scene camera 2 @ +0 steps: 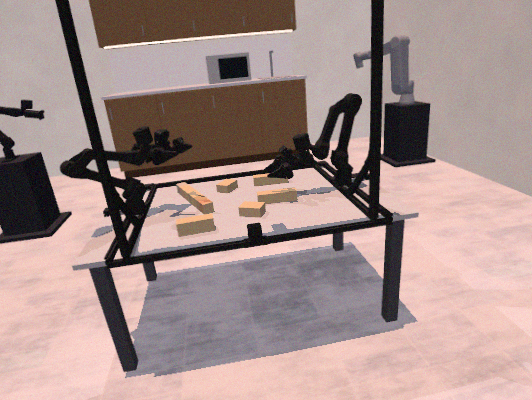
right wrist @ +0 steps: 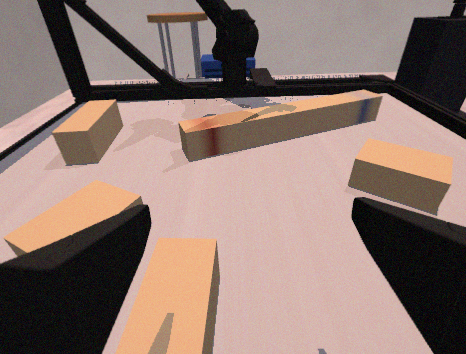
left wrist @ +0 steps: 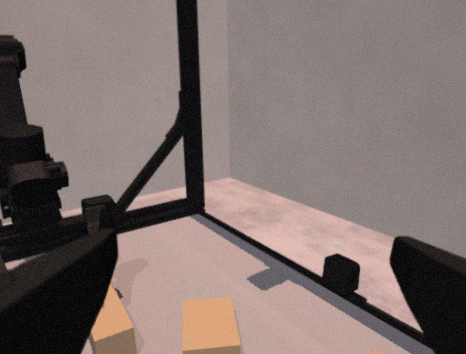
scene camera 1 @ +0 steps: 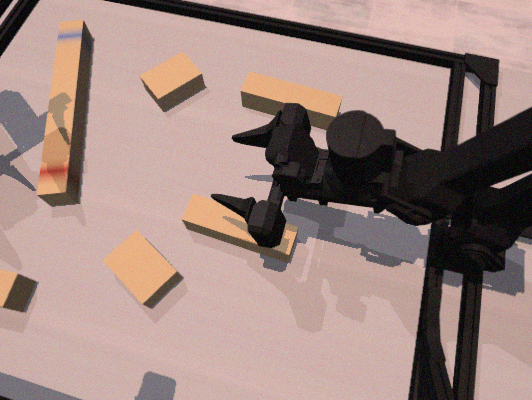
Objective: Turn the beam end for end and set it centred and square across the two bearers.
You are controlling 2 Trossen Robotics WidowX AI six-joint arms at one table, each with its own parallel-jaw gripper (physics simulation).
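Places are measured from the left arm's base along level axes (x left, y down, z back), in metres.
Pixels of known places: left gripper, between the fingertips: [scene camera 2: 185, 149] [left wrist: 257, 246]; right gripper, between the fingertips: [scene camera 2: 265, 173] [right wrist: 251, 210] [scene camera 1: 222, 166]; left arm's base, origin of its link: [scene camera 2: 136, 212] [right wrist: 234, 85]; right arm's base, origin of its link: [scene camera 2: 343, 183] [scene camera 1: 458, 251].
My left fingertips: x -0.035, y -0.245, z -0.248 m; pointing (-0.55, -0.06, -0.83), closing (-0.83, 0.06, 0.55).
Ahead of a thing's pixels: the offset from my left fingertips to its top centre.
The beam {dx +0.120, dy +0.220, dz +0.009 m} [scene camera 1: 64, 90] [scene camera 2: 192, 195] [right wrist: 290, 119] is long and pale, with a blue band near one end and a red band near the other. It lies on the table at the left in scene camera 1, red end nearer the picture's bottom, shadows across its top. Two long blocks, apparently the bearers, lie roughly parallel and apart: one bearer {dx +0.229, dy +0.220, dz -0.364 m} [scene camera 1: 262, 83] [scene camera 2: 265, 179] and the other bearer {dx -0.016, dy +0.220, dz -0.349 m} [scene camera 1: 215, 216] [scene camera 2: 276, 195] [left wrist: 111, 315] [right wrist: 175, 280]. My left gripper [scene camera 2: 181, 149] [left wrist: 257, 246] is open and empty, high above the table. My right gripper [scene camera 1: 224, 166] [right wrist: 251, 210] is open and empty, above and between the bearers.
Further blocks lie around: a short block {dx +0.219, dy +0.226, dz -0.149 m} [scene camera 1: 172, 77] [scene camera 2: 227, 186] [right wrist: 402, 162], another short block {dx -0.113, dy +0.226, dz -0.229 m} [scene camera 1: 142, 267] [scene camera 2: 252, 208] [left wrist: 210, 322] [right wrist: 75, 215], and one block {dx -0.199, dy +0.214, dz -0.009 m} [scene camera 2: 195, 225] [right wrist: 85, 120] beyond the beam's red end. A black frame [scene camera 1: 280, 27] [scene camera 2: 200, 250] edges the table.
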